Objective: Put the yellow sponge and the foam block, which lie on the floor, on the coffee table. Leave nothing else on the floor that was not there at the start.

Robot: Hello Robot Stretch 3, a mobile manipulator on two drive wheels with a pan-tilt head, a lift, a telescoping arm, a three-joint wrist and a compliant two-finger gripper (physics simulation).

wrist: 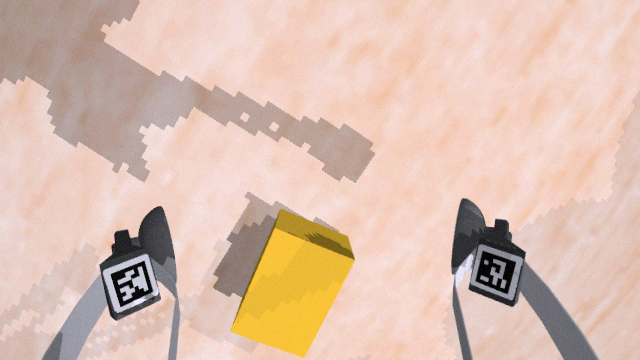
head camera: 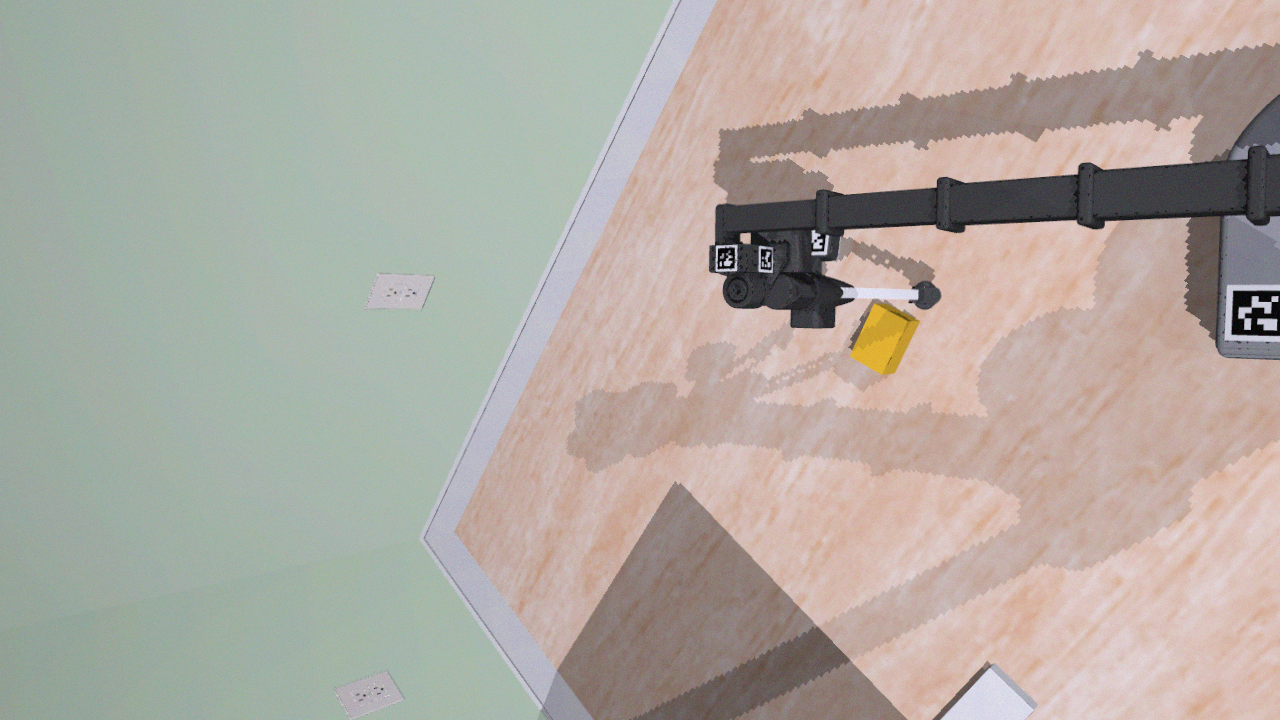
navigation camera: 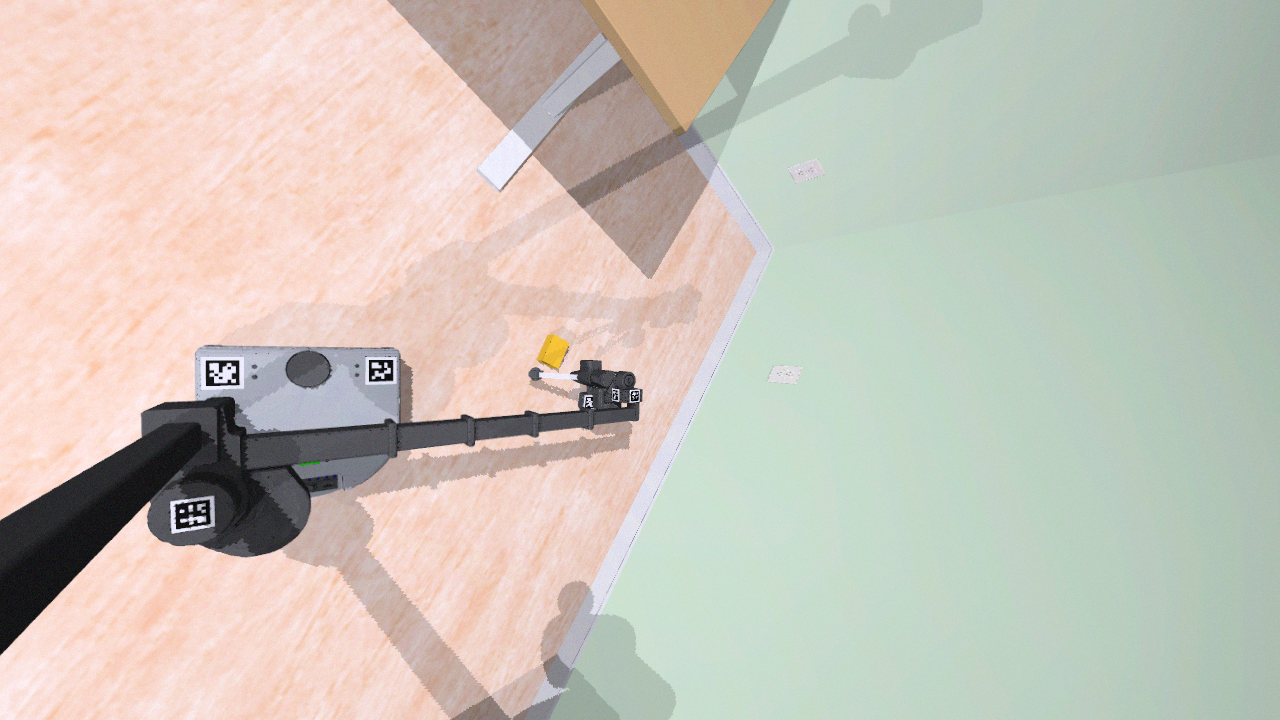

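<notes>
The yellow sponge is a thick yellow block on the floor, turned at a slant. My gripper is open above the floor. In the wrist view the sponge shows low between the spread fingers, nearer the left one, with floor on both sides of it; no finger touches it. In the head view the fingers are just beside its upper edge. The foam block does not show in these views. A tan table top, perhaps the coffee table, shows in part at the top of the navigation view.
A pale flat bar, seemingly a table foot, runs along the floor under the tan top. The green wall with a pale skirting lies beyond the wrist. My base stands at the arm's other end.
</notes>
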